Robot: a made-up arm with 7 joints. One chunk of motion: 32 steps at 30 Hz.
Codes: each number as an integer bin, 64 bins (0 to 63) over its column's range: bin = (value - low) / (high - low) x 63, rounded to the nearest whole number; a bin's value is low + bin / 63 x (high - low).
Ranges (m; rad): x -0.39..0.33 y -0.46..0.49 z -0.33..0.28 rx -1.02..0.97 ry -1..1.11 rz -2.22..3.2
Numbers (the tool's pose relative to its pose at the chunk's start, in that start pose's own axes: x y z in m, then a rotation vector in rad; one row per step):
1: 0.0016 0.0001 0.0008 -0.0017 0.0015 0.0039
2: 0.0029 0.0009 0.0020 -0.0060 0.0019 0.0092
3: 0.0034 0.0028 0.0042 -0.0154 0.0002 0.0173
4: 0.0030 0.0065 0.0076 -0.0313 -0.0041 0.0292
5: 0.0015 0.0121 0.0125 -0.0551 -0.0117 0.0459
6: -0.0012 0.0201 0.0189 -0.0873 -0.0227 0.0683
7: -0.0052 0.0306 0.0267 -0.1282 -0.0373 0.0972
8: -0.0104 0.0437 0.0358 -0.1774 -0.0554 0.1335
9: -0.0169 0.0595 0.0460 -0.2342 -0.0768 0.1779
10: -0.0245 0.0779 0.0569 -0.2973 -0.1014 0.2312
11: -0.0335 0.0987 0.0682 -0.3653 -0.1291 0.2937
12: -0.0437 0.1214 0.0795 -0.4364 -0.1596 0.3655
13: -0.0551 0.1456 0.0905 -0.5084 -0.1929 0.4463
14: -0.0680 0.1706 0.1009 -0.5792 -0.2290 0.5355
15: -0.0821 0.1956 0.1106 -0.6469 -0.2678 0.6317
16: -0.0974 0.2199 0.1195 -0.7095 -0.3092 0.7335
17: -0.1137 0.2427 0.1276 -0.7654 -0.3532 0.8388
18: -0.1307 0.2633 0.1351 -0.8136 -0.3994 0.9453
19: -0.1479 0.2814 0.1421 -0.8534 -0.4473 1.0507
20: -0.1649 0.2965 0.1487 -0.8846 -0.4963 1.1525
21: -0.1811 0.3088 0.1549 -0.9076 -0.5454 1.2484
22: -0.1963 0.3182 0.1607 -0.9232 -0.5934 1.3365
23: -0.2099 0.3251 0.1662 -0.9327 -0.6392 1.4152
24: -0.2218 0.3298 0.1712 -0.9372 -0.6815 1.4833
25: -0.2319 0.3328 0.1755 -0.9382 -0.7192 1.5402
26: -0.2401 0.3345 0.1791 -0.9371 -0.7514 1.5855
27: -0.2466 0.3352 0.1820 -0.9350 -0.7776 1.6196
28: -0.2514 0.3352 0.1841 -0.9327 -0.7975 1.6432
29: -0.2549 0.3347 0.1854 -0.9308 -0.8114 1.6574
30: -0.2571 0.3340 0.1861 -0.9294 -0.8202 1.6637
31: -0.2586 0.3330 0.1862 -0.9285 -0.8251 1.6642
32: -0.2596 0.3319 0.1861 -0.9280 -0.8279 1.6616
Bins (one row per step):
1: 34 31 34 32 30 26
2: 34 31 34 32 30 26
3: 34 31 35 32 30 26
4: 34 31 35 31 30 26
5: 34 31 35 31 30 26
6: 34 32 36 30 29 27
7: 34 33 37 28 29 27
8: 33 33 38 27 28 27
9: 33 34 39 25 28 28
10: 32 36 40 23 27 28
11: 31 37 41 21 26 29
12: 30 39 42 18 25 30
13: 29 40 43 16 24 31
14: 28 42 45 14 23 32
15: 27 43 46 12 22 33
16: 26 45 46 10 21 34
17: 24 47 47 8 19 36
18: 23 48 48 7 18 37
19: 21 49 49 5 17 38
20: 20 50 49 4 15 39
21: 18 51 50 4 14 40
22: 17 52 51 3 12 41
23: 16 52 51 3 11 42
24: 15 52 52 3 10 43
25: 14 53 52 3 8 44
26: 13 53 53 3 7 44
27: 13 53 53 3 7 45
28: 12 53 53 3 6 45
29: 12 53 53 3 6 45
30: 12 53 53 3 5 45
31: 11 53 53 3 5 45
32: 11 53 53 3 5 45

